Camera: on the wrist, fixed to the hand. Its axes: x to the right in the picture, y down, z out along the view.
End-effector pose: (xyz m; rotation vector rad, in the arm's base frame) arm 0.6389 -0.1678 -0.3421 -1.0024 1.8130 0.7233
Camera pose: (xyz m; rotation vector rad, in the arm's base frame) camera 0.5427 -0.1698 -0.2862 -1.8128 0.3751 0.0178
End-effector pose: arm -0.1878 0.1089 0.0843 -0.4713 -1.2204 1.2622
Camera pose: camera -0.1649 0.1348 -0.0215 0.5515 -1.4206 -0.0814
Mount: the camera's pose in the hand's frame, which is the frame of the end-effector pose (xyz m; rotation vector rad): -0.0258 0.0857 -0.0662 -0.1564 -0.3144 -1.5120
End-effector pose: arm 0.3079 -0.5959 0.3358 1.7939 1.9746 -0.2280
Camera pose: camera 0.3778 -0.5797 0.4209 -0.1423 2.5259 -0.7003
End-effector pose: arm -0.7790 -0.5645 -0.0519 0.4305 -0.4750 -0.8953
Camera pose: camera -0.7016 -0.4855 -0.0649 0.4763 -0.2983 -2.4683
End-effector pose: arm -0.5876 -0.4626 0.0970 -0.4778 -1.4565 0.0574
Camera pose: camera -0.5062 -0.4117 0.0407 0.6214 -1.8067 -1.2231
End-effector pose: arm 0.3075 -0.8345 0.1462 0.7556 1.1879 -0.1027
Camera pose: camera 0.2830 -0.7394 0.1986 -0.4269 1.2033 -1.3000
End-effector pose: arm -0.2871 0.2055 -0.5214 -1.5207 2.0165 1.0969
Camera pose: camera -0.3483 0.1799 -0.4320 -2.0485 0.2161 0.6745
